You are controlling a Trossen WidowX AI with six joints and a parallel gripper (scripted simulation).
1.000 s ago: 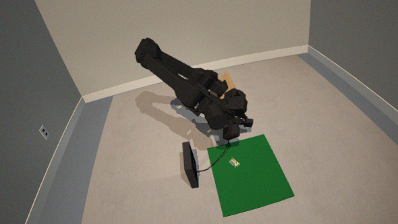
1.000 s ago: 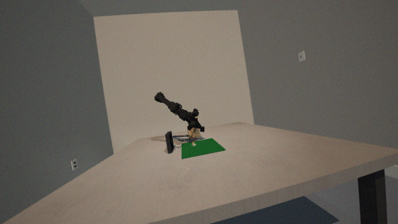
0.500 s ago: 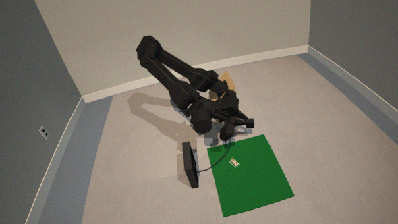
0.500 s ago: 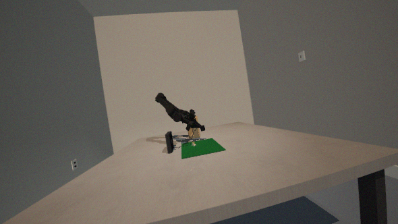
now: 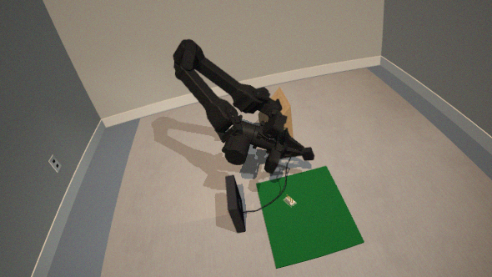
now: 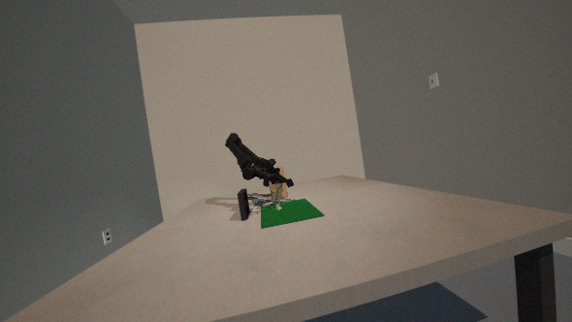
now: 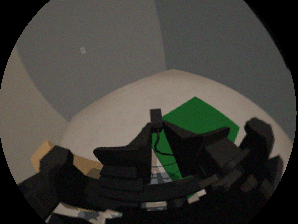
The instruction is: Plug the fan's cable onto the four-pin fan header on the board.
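Right now the four-pin fan header is 8 cm ahead of my gripper tip, 7 cm to the right of it and 12 cm below it. From my gripper tip the other things lie so: green board 13 cm ahead, 3 cm to the right, 13 cm below; black fan 10 cm ahead, 22 cm to the right, 6 cm below; black plug 1 cm to the left, 1 cm below.
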